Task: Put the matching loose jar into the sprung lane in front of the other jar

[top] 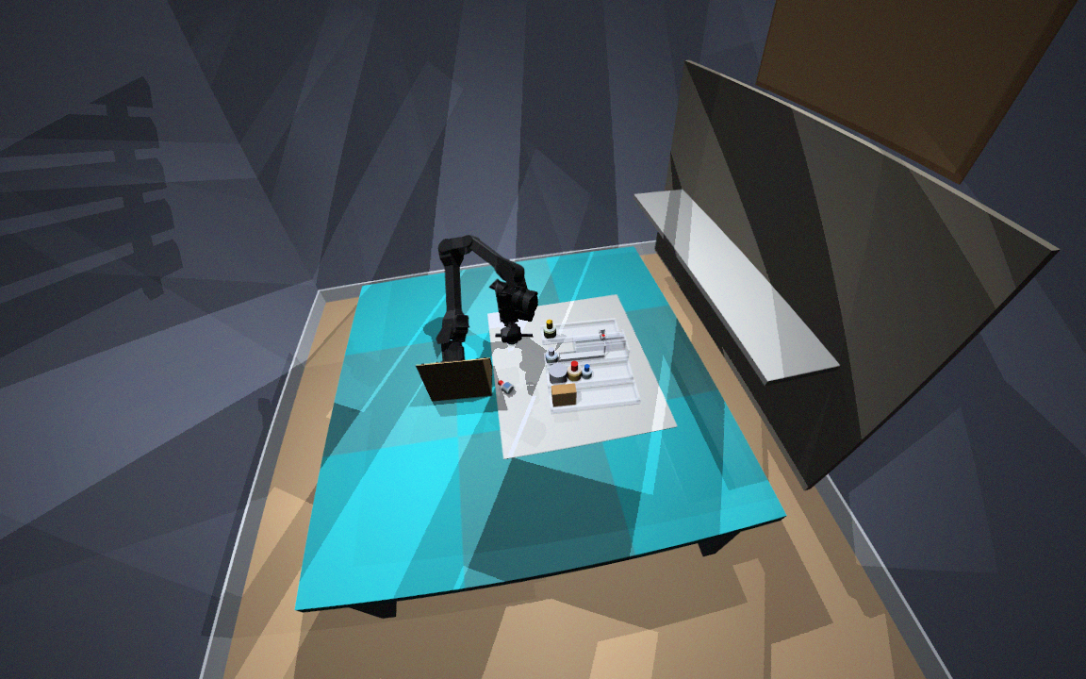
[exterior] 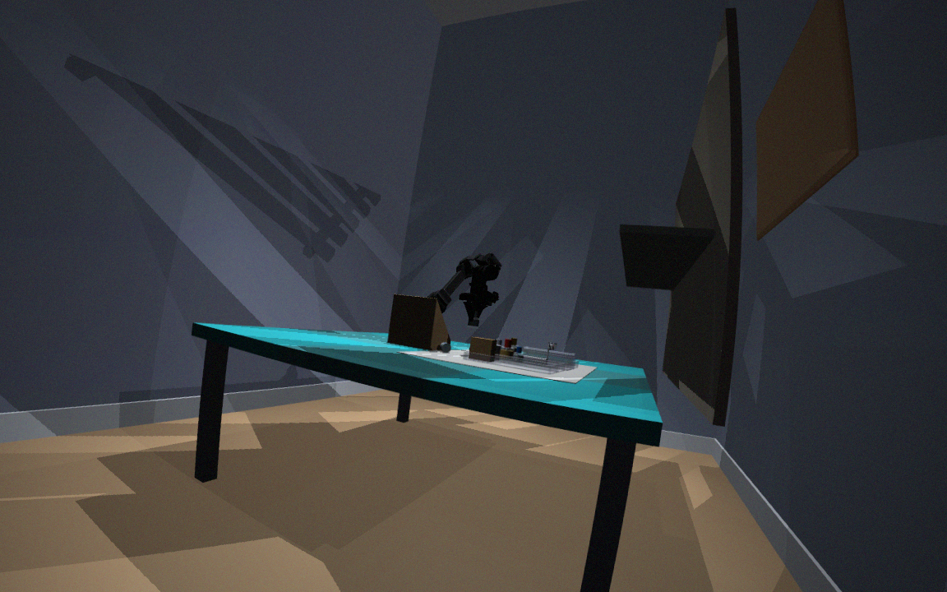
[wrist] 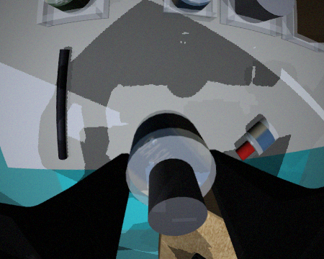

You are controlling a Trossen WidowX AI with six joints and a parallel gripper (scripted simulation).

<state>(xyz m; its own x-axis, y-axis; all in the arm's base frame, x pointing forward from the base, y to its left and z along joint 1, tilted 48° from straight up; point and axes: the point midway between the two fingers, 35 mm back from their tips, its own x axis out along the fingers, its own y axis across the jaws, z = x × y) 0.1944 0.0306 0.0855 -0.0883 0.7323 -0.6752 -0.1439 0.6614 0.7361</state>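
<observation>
Now: gripper tip 15 cm short of the grey can, 9 cm to the left of it and 9 cm above it. Round my gripper tip: black rod (12 cm to the left, 12 cm below, 1 cm behind); then brown block (18 cm to the right, 17 cm ahead, 8 cm below); then grey pusher plate (24 cm ahead, 7 cm below, 2 cm to the left).
</observation>
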